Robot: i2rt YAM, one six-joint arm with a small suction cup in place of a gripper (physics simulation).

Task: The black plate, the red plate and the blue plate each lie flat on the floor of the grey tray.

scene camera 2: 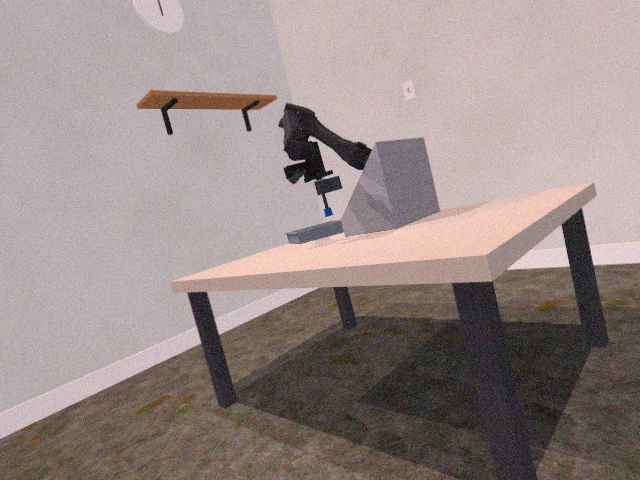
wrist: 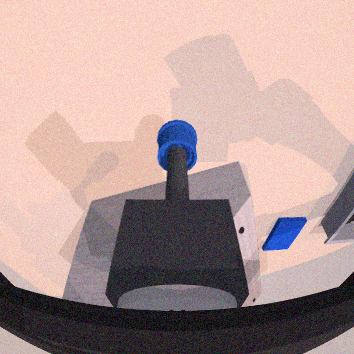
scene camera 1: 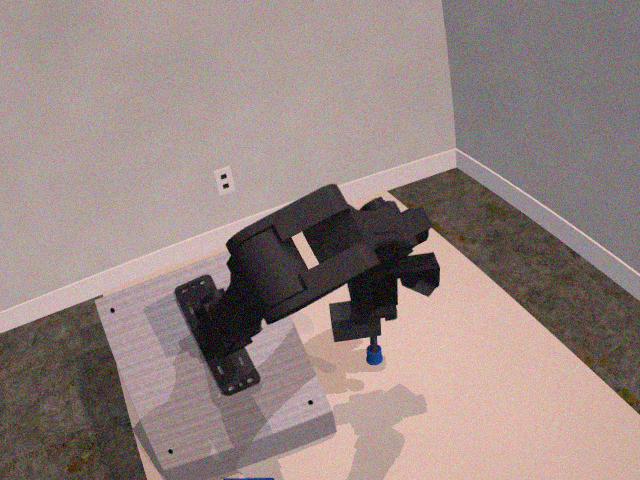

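Where they show: hand, tool point: (scene camera 2: 329,215) (wrist: 176,137) (scene camera 1: 374,359); arm's base, link origin: (scene camera 2: 381,171) (scene camera 1: 216,336).
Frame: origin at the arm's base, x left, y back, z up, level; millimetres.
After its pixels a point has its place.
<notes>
The blue plate (scene camera 1: 248,478) @[y 62, x -169, z -190 mm] (wrist: 284,234) @[y 69, x -195, z -190 mm] lies flat on the table, outside the tray; in scene camera 1 a thin strip of it shows at the bottom edge. The grey tray (scene camera 2: 316,233) @[y -43, x -354, z -176 mm] (wrist: 339,211) @[y 38, x -306, z -176 mm] stands past it, cut off at the right edge of the wrist view. A small dark patch shows inside the tray there, too little to identify. The red plate does not show, and the black plate cannot be made out. My gripper (scene camera 1: 374,355) (scene camera 2: 327,212) (wrist: 177,142) @[y -233, x -96, z -106 mm], a blue suction cup, is open, bears no plate and hangs above the table, apart from the blue plate.
The arm is mounted on a grey wedge-shaped base (scene camera 1: 289,413) @[y -56, x -121, z -117 mm] (scene camera 2: 413,180) @[y 42, x 94, z -60 mm] (wrist: 85,250) @[y -133, x 66, z -104 mm] beside the blue plate. The pale table (scene camera 1: 491,387) @[y -412, x -225, z -200 mm] (scene camera 2: 330,273) @[y -627, x 208, z -212 mm] ends near the walls. A wooden shelf (scene camera 2: 206,100) hangs on the wall.
</notes>
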